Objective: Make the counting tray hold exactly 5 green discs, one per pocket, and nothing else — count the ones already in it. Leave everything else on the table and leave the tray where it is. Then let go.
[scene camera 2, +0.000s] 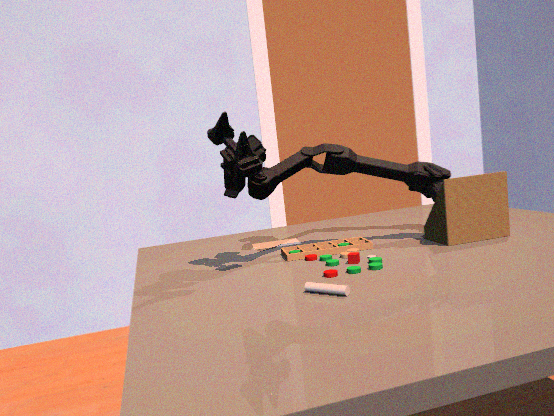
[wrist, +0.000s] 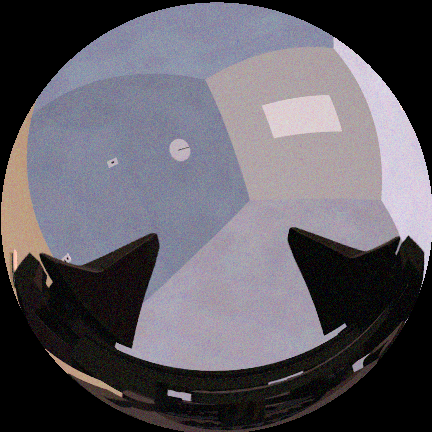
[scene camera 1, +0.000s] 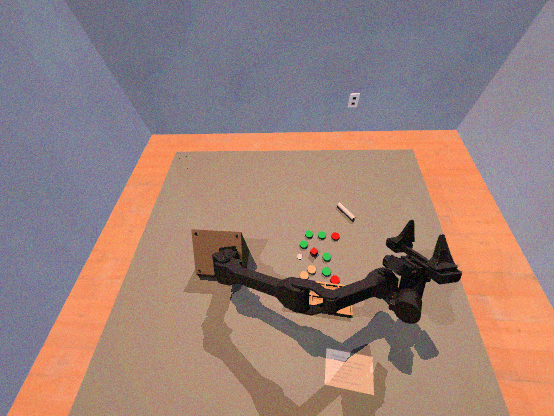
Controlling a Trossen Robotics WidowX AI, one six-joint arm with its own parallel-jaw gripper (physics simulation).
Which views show my gripper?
Scene camera 2, the wrist view and scene camera 1: all of them.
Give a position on a wooden counting tray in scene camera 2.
329, 247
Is my gripper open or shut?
Open.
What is my gripper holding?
Nothing.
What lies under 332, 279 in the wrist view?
My gripper.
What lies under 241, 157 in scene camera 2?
My gripper.
